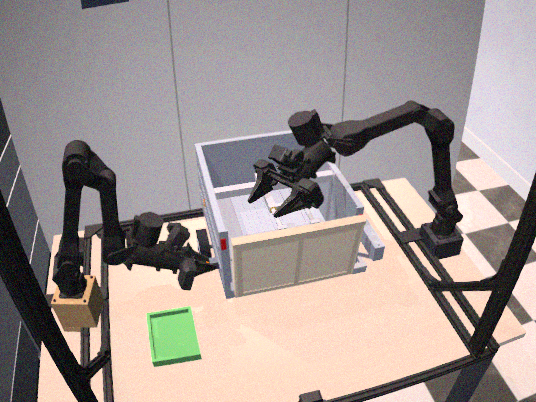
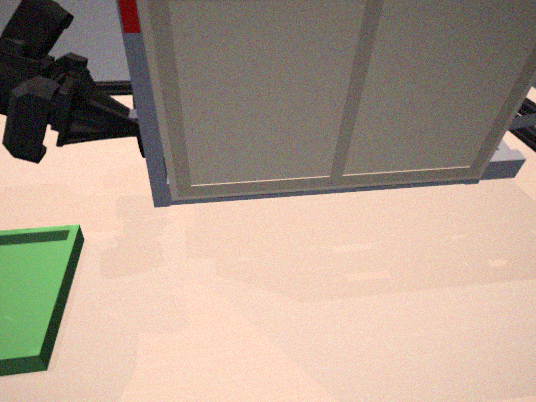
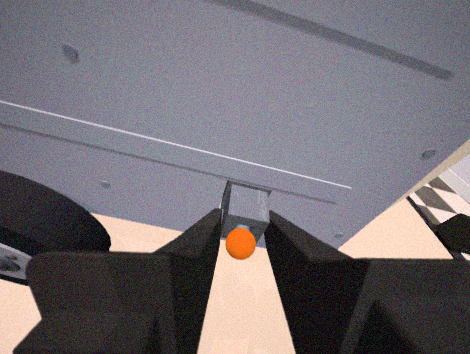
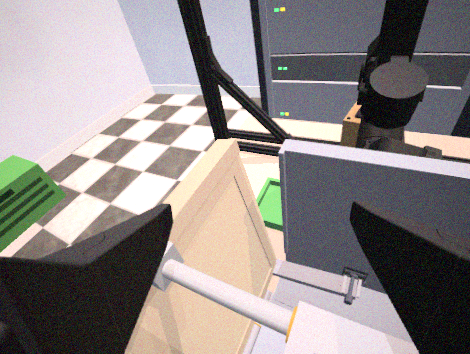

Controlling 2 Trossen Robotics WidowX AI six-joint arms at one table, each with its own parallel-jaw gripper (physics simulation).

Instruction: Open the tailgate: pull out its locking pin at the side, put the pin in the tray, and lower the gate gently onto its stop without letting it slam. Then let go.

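Places are measured from the left arm's base along level axes (x ahead, y down, z left), in centimetres.
Where they show: left gripper, between the fingertips: [image 1: 215, 264] [image 3: 242, 216]; right gripper, between the fingertips: [image 1: 261, 209] [image 4: 260, 211]; left arm's base, origin of its link: [image 1: 73, 289]; right arm's base, origin of its link: [image 1: 442, 230].
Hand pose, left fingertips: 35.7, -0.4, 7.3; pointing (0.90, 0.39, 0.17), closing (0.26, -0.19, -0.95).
Observation:
Each offset is from my left fingertips to the top centre of the thing, as dx, dy, dz. "spot": to the spot under its first point.
The tan tailgate [image 1: 267, 265] [image 2: 260, 100] [image 4: 220, 235] stands upright at the box's front end. My left gripper [image 1: 214, 264] [image 2: 134, 119] [image 3: 242, 216] is at the box's left side wall, shut on the locking pin's grey block @[spot: -0.3, -1.5, +0.1] [image 3: 247, 202], which sits against the wall with an orange ball [image 3: 240, 244] on its near end. The pin's inner part is hidden. My right gripper [image 1: 263, 208] [image 4: 260, 211] is open and empty above the box's inside, behind the gate. A white rod @[+14.4, -17.7, -1.1] [image 4: 227, 297] runs from a block on the gate's inner face. The green tray @[-11.0, +9.1, -14.0] [image 1: 175, 336] [image 2: 35, 290] [image 4: 272, 204] is empty.
The grey side wall [image 1: 214, 220] [image 3: 200, 100] [image 4: 325, 210] rises beside the gate. A dark wheel @[spot: -3.3, +2.0, +10.2] [image 3: 45, 215] is under it, near my left fingers. A white box @[spot: +13.8, -17.5, +0.7] [image 4: 335, 330] with a yellow ring meets the rod inside. Black frame rails run along the table's sides.

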